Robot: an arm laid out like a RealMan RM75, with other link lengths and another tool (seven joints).
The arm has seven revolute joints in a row. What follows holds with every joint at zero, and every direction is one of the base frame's.
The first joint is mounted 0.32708 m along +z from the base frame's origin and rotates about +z.
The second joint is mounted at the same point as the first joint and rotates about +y.
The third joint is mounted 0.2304 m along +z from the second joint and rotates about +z.
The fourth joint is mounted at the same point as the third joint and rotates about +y.
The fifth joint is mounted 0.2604 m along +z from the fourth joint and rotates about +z.
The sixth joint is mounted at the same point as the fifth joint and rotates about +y.
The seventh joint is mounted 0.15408 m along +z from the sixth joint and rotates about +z.
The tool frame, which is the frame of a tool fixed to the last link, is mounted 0.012 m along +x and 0.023 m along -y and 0.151 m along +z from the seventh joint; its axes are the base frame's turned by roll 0, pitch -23.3 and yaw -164.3 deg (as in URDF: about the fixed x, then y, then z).
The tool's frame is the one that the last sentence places.
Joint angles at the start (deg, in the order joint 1, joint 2, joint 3, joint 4, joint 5, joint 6, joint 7):
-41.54 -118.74 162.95 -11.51 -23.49 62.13 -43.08
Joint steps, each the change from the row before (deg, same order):
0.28 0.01 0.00 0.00 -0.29 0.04 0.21
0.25 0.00 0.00 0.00 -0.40 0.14 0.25
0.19 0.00 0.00 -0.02 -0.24 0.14 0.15
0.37 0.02 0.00 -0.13 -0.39 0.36 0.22
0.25 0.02 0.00 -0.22 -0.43 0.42 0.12
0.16 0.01 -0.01 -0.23 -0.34 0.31 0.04
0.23 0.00 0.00 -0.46 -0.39 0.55 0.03
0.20 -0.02 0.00 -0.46 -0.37 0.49 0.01
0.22 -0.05 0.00 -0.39 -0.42 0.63 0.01
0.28 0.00 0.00 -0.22 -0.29 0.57 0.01
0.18 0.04 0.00 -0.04 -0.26 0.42 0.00
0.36 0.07 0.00 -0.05 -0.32 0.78 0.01
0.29 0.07 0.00 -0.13 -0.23 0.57 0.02
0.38 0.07 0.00 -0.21 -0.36 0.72 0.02
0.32 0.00 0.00 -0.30 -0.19 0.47 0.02
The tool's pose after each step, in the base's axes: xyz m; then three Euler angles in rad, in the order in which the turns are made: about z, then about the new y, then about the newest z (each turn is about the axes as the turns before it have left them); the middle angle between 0 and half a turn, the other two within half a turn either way. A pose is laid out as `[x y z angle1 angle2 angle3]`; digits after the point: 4 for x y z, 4 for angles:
[-0.2988 0.4856 -0.0889 0.8044 2.2718 0.8470]
[-0.2996 0.4853 -0.0877 0.8069 2.2658 0.8486]
[-0.3003 0.4849 -0.0869 0.8084 2.2620 0.8491]
[-0.3020 0.4839 -0.0849 0.8112 2.2553 0.8500]
[-0.3028 0.4838 -0.0823 0.8131 2.2475 0.8508]
[-0.3036 0.4840 -0.0800 0.8157 2.2412 0.8523]
[-0.3050 0.4840 -0.0765 0.8186 2.2338 0.8545]
[-0.3064 0.4841 -0.0732 0.8220 2.2268 0.8570]
[-0.3066 0.4837 -0.0705 0.8214 2.2181 0.8555]
[-0.3070 0.4826 -0.0685 0.8201 2.2113 0.8522]
[-0.3065 0.4820 -0.0671 0.8175 2.2051 0.8482]
[-0.3059 0.4802 -0.0653 0.8117 2.1962 0.8402]
[-0.3064 0.4790 -0.0633 0.8096 2.1901 0.8369]
[-0.3071 0.4776 -0.0604 0.8083 2.1814 0.8335]
[-0.3089 0.4762 -0.0583 0.8104 2.1772 0.8337]

